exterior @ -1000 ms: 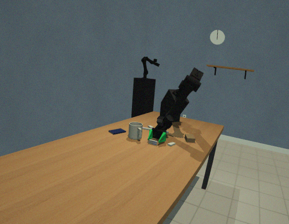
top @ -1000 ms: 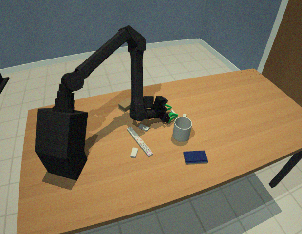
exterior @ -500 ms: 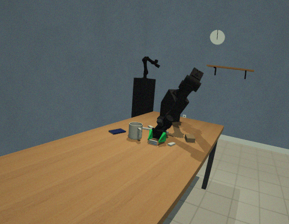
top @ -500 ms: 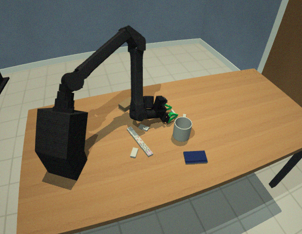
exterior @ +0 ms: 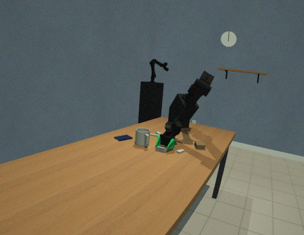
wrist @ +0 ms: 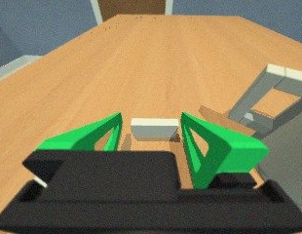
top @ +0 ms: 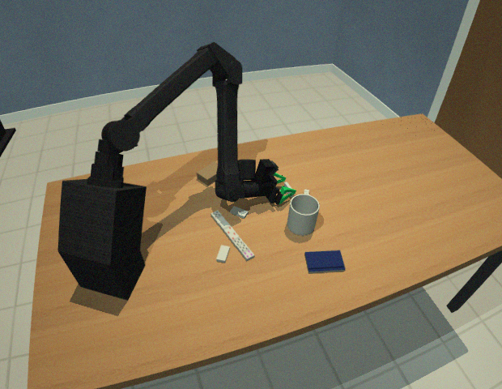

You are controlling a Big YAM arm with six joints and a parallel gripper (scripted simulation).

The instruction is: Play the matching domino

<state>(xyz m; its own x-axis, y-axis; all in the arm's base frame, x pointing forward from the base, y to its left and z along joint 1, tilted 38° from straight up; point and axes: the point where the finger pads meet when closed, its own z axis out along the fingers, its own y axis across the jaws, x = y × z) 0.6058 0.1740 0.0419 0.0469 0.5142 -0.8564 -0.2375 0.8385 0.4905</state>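
Right now my hand is 9 cm past the grey tile, 8 cm to the right of it and 3 cm above it. From my hand the other things lie so: brown block (27 cm behind, 13 cm to the left, 2 cm below).
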